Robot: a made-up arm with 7 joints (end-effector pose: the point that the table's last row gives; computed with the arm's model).
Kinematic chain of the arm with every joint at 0, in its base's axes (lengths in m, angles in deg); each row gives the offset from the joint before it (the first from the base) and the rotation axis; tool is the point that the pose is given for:
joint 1: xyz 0 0 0.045 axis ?
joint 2: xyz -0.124 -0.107 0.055 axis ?
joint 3: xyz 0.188 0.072 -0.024 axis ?
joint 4: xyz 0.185 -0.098 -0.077 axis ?
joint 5: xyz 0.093 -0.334 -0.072 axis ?
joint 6: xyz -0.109 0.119 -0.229 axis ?
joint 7: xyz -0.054 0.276 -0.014 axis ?
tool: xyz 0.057 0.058 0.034
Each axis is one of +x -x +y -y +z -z.
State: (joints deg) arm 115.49 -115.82 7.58 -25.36 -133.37 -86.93 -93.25
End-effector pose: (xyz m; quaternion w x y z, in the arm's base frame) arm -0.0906 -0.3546 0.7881 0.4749 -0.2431 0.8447 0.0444
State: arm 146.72 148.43 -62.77 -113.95 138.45 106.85 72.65
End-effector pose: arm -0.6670 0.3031 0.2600 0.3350 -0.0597 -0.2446 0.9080
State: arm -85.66 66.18 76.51 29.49 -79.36 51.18 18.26
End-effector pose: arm -0.1653 -0.4458 0.8207 0.0024 -0.7717 -0.2302 -0.5929
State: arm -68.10 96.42 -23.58 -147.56 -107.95 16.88 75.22
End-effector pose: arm 0.3468 -0.9112 0.5216 0.4335 0.8061 0.3264 -0.2362
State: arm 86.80 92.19 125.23 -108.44 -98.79 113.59 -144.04
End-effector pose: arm -0.1610 -0.7637 0.1300 0.5561 -0.1092 0.5933 -0.5717
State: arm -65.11 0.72 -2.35 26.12 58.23 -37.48 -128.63
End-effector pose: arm 0.3525 -0.0804 0.2144 0.3778 0.7926 -0.4787 -0.0032
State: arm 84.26 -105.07 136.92 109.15 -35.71 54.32 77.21
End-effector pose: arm -0.5734 -0.4332 0.4304 0.4721 0.8041 -0.3589 -0.0423
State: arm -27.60 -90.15 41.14 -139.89 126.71 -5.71 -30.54
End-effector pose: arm -0.4474 0.4574 0.4361 0.0008 0.4505 -0.8429 -0.2944
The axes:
joint 1: +x
joint 2: -z
joint 3: -y
joint 4: -z
joint 5: +x
joint 6: +z
joint 7: -x

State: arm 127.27 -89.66 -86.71 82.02 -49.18 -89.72 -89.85
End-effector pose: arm 0.1801 0.0260 -0.2983 0.5389 0.5094 -0.5307 -0.4104
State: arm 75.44 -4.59 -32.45 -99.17 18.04 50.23 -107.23
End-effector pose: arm 0.1412 0.2255 -0.3182 0.4019 -0.1876 -0.3874 -0.8082
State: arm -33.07 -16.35 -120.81 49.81 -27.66 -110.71 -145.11
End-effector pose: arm -0.1312 -0.3346 0.5426 0.9028 -0.3356 -0.2647 0.0464
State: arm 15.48 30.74 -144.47 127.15 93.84 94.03 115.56
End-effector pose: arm -0.0954 0.1769 -0.0563 0.4478 -0.7592 0.2374 0.4082
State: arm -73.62 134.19 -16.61 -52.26 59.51 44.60 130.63
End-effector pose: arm -0.3346 -0.0436 0.1767 0.1699 -0.7996 -0.2905 -0.4973
